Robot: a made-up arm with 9 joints. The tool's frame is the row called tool.
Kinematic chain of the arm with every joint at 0, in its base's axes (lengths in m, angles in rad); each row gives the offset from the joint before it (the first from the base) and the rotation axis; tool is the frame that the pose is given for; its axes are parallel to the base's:
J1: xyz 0 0 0.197 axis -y
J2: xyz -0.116 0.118 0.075 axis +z
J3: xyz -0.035 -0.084 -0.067 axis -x
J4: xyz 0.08 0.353 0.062 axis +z
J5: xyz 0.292 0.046 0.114 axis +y
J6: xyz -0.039 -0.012 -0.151 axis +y
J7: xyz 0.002 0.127 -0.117 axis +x
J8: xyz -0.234 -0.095 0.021 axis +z
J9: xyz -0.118 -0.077 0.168 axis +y
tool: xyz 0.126 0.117 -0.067
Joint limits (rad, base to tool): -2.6..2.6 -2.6..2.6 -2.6..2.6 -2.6..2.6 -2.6..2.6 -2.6..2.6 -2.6..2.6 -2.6..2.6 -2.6..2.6
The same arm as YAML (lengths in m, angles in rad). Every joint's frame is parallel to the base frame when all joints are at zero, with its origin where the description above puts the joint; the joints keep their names.
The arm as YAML. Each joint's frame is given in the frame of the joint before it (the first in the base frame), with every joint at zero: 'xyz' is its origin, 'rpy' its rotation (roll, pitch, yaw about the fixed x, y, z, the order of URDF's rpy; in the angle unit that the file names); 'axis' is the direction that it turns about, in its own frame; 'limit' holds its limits. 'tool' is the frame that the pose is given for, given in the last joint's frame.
units:
  length: m
  angle: rad
joints:
  - name: J1
    type: revolute
    origin:
      xyz: [0.0, 0.0, 0.197]
      rpy: [0.0, 0.0, 0.0]
    axis: "-y"
    limit:
      lower: -2.6
      upper: 2.6
  - name: J2
    type: revolute
    origin:
      xyz: [-0.116, 0.118, 0.075]
      rpy: [0.0, 0.0, 0.0]
    axis: "+z"
    limit:
      lower: -2.6
      upper: 2.6
  - name: J3
    type: revolute
    origin:
      xyz: [-0.035, -0.084, -0.067]
      rpy: [0.0, 0.0, 0.0]
    axis: "-x"
    limit:
      lower: -2.6
      upper: 2.6
  - name: J4
    type: revolute
    origin:
      xyz: [0.08, 0.353, 0.062]
      rpy: [0.0, 0.0, 0.0]
    axis: "+z"
    limit:
      lower: -2.6
      upper: 2.6
  - name: J5
    type: revolute
    origin:
      xyz: [0.292, 0.046, 0.114]
      rpy: [0.0, 0.0, 0.0]
    axis: "+y"
    limit:
      lower: -2.6
      upper: 2.6
  - name: J6
    type: revolute
    origin:
      xyz: [-0.039, -0.012, -0.151]
      rpy: [0.0, 0.0, 0.0]
    axis: "+y"
    limit:
      lower: -2.6
      upper: 2.6
  - name: J7
    type: revolute
    origin:
      xyz: [0.002, 0.127, -0.117]
      rpy: [0.0, 0.0, 0.0]
    axis: "+x"
    limit:
      lower: -2.6
      upper: 2.6
  - name: J8
    type: revolute
    origin:
      xyz: [-0.234, -0.095, 0.021]
      rpy: [0.0, 0.0, 0.0]
    axis: "+z"
    limit:
      lower: -2.6
      upper: 2.6
  - name: J9
    type: revolute
    origin:
      xyz: [-0.118, -0.077, 0.168]
      rpy: [0.0, 0.0, 0.0]
    axis: "+y"
    limit:
      lower: -2.6
      upper: 2.6
tool:
  origin:
    xyz: [0.126, 0.117, -0.067]
    rpy: [0.0, 0.0, 0.0]

